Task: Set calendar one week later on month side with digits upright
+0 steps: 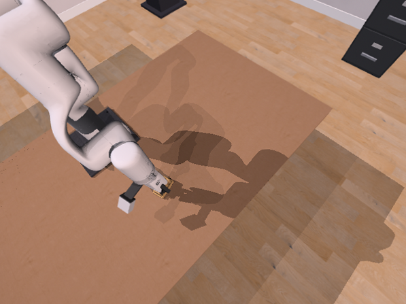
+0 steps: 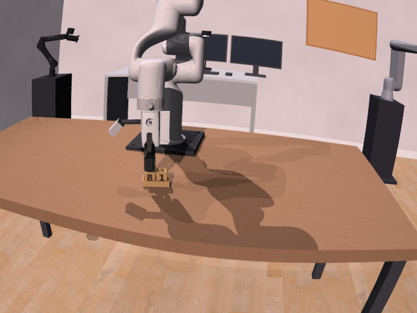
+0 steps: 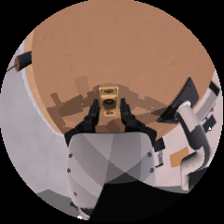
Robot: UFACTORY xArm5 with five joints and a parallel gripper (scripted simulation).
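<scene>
Now: the wooden calendar tray 6 cm below my hand and 2 cm to the left of it.
</scene>
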